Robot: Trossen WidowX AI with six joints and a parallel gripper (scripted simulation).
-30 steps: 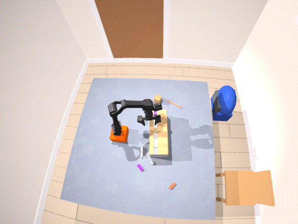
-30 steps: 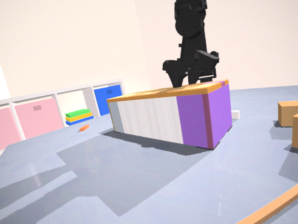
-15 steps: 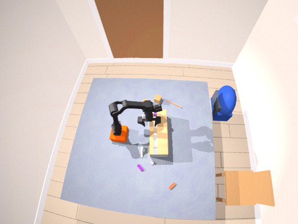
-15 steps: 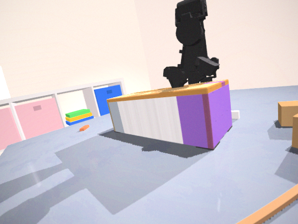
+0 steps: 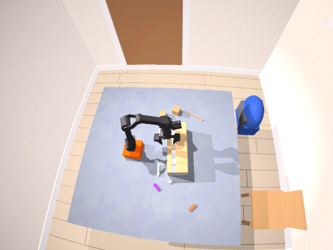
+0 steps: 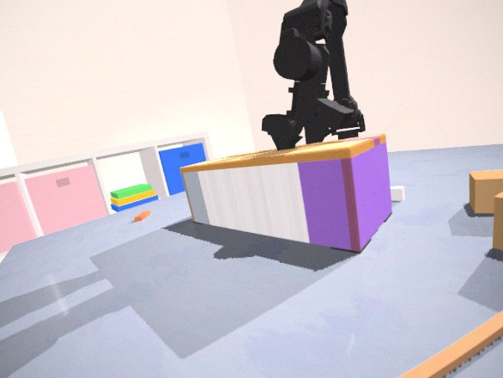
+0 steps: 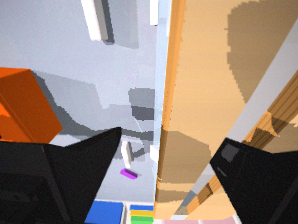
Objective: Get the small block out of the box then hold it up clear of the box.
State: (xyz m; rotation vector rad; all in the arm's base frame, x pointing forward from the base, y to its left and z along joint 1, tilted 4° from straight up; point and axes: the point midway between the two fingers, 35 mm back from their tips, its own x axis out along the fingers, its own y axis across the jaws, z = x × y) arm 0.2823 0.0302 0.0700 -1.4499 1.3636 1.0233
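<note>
Right now my gripper tip is 5 cm short of the tan block and 2 cm to the left of it. From my gripper tip the other things lie so: long box: 3 cm ahead, 2 cm to the right, 3 cm below; grey metal block: 2 cm ahead, 27 cm to the right, 8 cm below; thin stick: 22 cm ahead, 29 cm to the left, 9 cm below.
</note>
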